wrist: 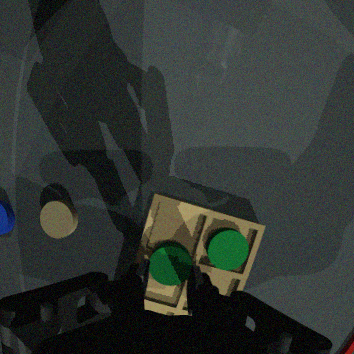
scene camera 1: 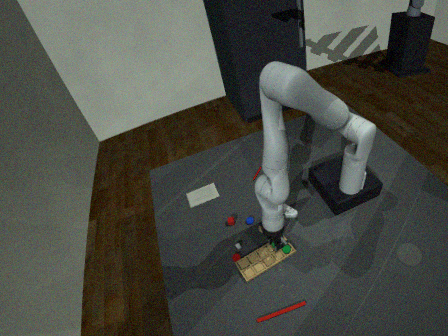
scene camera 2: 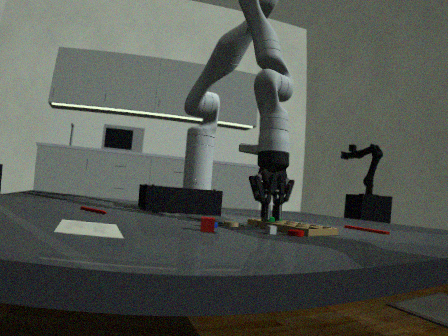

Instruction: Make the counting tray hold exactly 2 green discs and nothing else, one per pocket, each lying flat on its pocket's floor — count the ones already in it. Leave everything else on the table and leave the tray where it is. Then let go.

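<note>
My gripper (scene camera 1: 274, 243) (scene camera 2: 271, 218) (wrist: 168, 273) points down over the tan counting tray (scene camera 1: 254, 271) (scene camera 2: 322, 231) (wrist: 166, 218), at its end nearest the arm's base. It is shut on a green disc (scene camera 1: 273, 245) (wrist: 170, 263), which looks roughly level, low at about the tray's height. In the wrist view this disc overlaps a divider and part of a pocket; its underside is hidden. Another green disc (scene camera 1: 286, 249) (wrist: 228, 249) lies in a corner pocket beside it. Green shows between the fingertips in scene camera 2; I cannot tell which disc it is.
Near the tray are a red disc (scene camera 1: 236, 257) (scene camera 2: 295, 233), a white cube (scene camera 1: 238, 245) (scene camera 2: 271, 229), a tan disc (scene camera 2: 231, 224) (wrist: 58, 219), a blue piece (scene camera 1: 250, 220) (wrist: 4, 219) and a red cube (scene camera 1: 230, 220) (scene camera 2: 208, 224). A white card (scene camera 1: 203, 195) (scene camera 2: 89, 228) and red sticks (scene camera 1: 281, 311) (scene camera 2: 93, 210) lie farther off.
</note>
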